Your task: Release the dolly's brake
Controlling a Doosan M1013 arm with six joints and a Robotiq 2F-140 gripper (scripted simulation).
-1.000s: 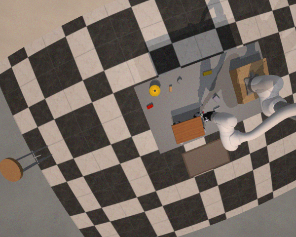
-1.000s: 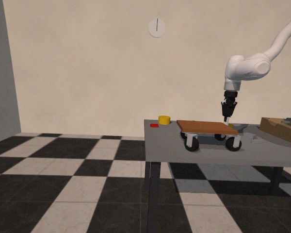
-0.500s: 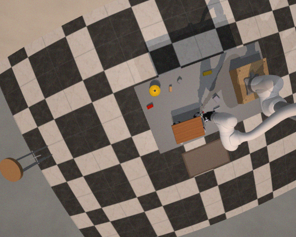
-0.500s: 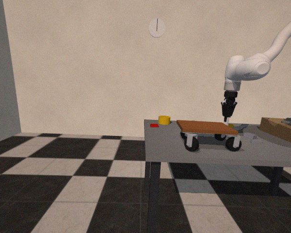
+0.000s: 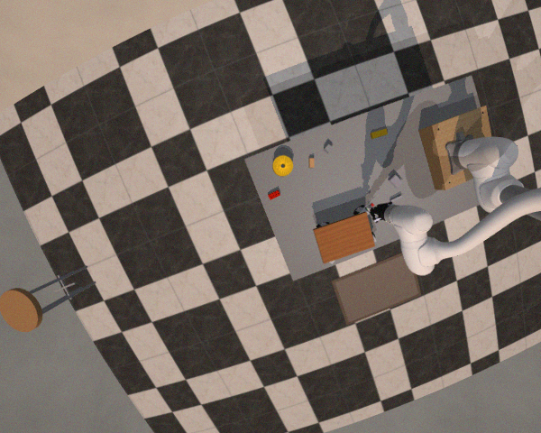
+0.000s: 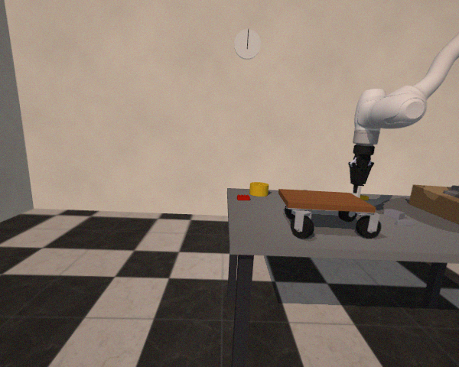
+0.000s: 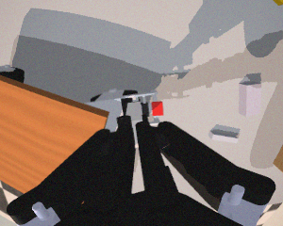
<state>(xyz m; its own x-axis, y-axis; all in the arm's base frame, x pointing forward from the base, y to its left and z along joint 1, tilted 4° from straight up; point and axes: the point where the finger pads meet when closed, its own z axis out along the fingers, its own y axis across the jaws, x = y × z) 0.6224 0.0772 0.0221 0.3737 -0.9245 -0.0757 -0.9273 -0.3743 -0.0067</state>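
The brake pedal lies 40 mm below my hand, 10 mm to the right of it and 10 mm behind it. Also, from my hand: red block 450 mm ahead, 260 mm to the right, 110 mm below.
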